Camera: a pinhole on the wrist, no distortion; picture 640 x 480 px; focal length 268.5 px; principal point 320.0 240.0 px. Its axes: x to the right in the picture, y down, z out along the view. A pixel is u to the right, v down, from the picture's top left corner.
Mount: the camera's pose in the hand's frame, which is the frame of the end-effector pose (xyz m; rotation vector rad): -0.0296 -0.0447 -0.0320 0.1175 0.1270 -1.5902
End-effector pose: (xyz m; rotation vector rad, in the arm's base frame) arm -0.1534 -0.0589 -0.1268 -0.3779 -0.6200 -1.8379
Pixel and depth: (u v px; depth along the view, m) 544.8 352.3 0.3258
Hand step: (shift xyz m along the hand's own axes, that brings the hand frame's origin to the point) 0.1017 -0.3675 0.2467
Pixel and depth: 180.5 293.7 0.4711
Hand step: 0.0723 0.1221 0.4705
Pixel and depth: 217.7 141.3 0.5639
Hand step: -0.2295 0.0849 0.5599
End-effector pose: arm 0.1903 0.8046 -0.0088 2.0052 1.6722 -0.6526
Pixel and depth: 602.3 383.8 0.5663
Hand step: 0.2622 -0.7271 0.4331
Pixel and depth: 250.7 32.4 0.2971
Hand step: -0.2562 -0.0098 0.2752
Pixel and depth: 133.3 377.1 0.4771
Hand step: 0.2237 0.2038 0.4887
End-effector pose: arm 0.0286 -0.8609 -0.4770 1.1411 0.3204 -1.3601
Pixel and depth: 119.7 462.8 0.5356
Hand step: 0.4263 0.2572 0.5554
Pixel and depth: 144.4 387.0 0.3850
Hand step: 0.1886 0.1398 0.3856
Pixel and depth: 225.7 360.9 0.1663
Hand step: 0.0473 -0.0144 0.1407
